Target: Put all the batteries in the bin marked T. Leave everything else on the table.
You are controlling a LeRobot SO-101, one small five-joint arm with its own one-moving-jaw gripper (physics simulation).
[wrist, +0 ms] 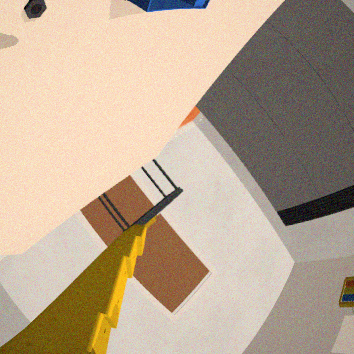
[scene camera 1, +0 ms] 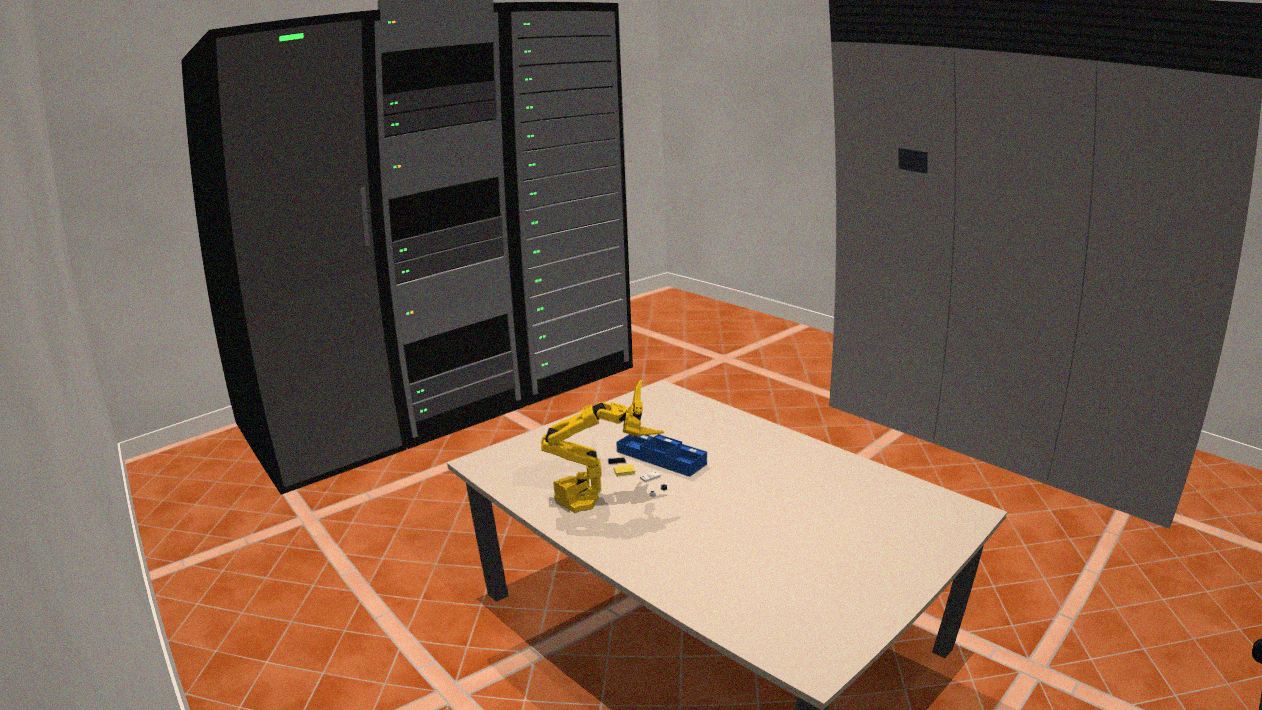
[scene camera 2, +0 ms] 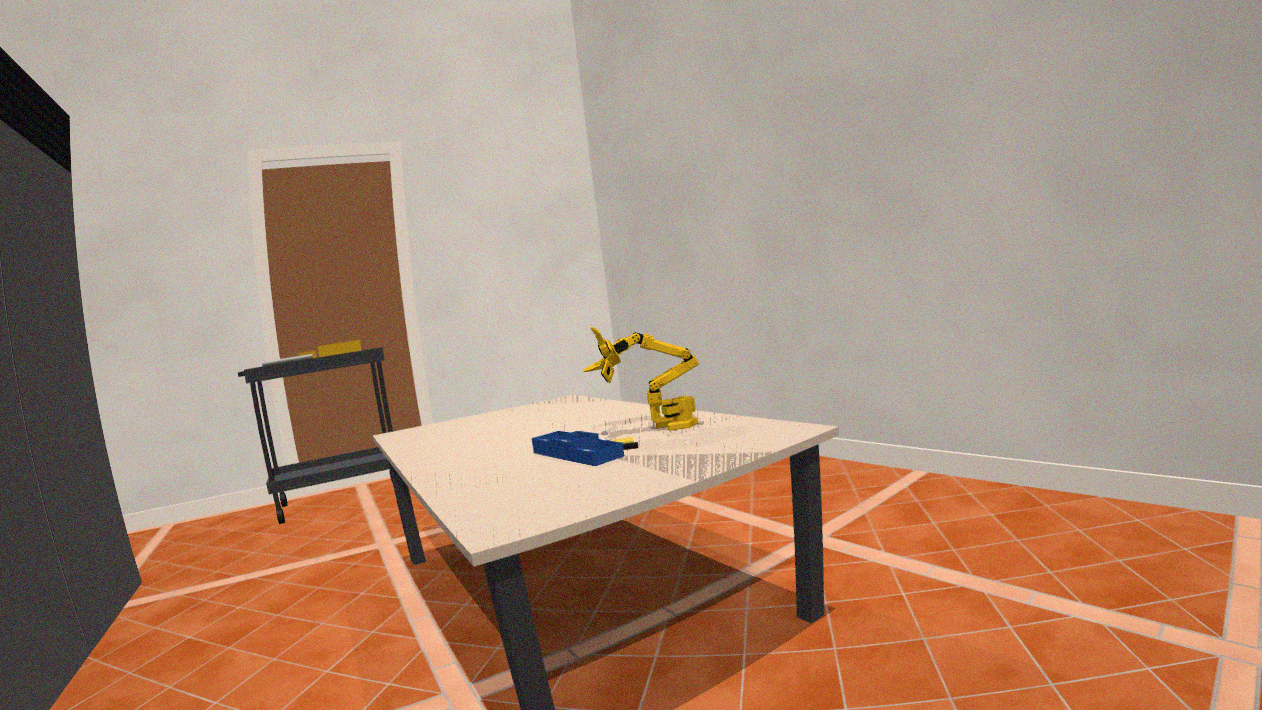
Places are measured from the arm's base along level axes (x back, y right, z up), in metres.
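Where they show: hand, its tool point: (wrist: 144,236) (scene camera 1: 662,431) (scene camera 2: 584,369); arm's base, origin of its link: (scene camera 1: 583,498) (scene camera 2: 670,427).
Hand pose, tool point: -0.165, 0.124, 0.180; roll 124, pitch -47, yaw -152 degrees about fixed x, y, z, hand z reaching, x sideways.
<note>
Each offset is from my tool point to the top centre of the thing, as dx, dy, dz. "*": to the spot under its first point. Level surfaces: height alone.
My gripper (scene camera 1: 650,407) (scene camera 2: 589,349) is fully open and empty, high above the table near the blue bins @(-0.126, -0.142, -0.134) (scene camera 1: 661,459) (scene camera 2: 578,449) (wrist: 172,4). In the wrist view one notched jaw shows. The bins stand joined on the table; their letters are too small to read, so I cannot tell which is T. Between the arm base and the bins lie a black piece @(-0.024, -0.210, -0.166) (scene camera 1: 616,460), a yellow block @(-0.003, -0.157, -0.170) (scene camera 1: 624,470) and a whitish piece @(-0.031, -0.084, -0.173) (scene camera 1: 650,476). A small grey piece @(+0.025, -0.015, -0.172) (scene camera 1: 652,493) and a small dark piece @(-0.016, -0.015, -0.172) (scene camera 1: 663,487) lie beside them. I cannot tell which are batteries.
The pale table @(dz -0.180) (scene camera 1: 794,529) (scene camera 2: 494,494) (wrist: 90,120) carries the arm near one end. In the wrist view a dark six-sided piece @(* -0.016, -0.015, -0.172) (wrist: 35,8) lies at the top left. A dark cart (scene camera 2: 310,361) stands beyond the table, by a brown door (scene camera 2: 330,256).
</note>
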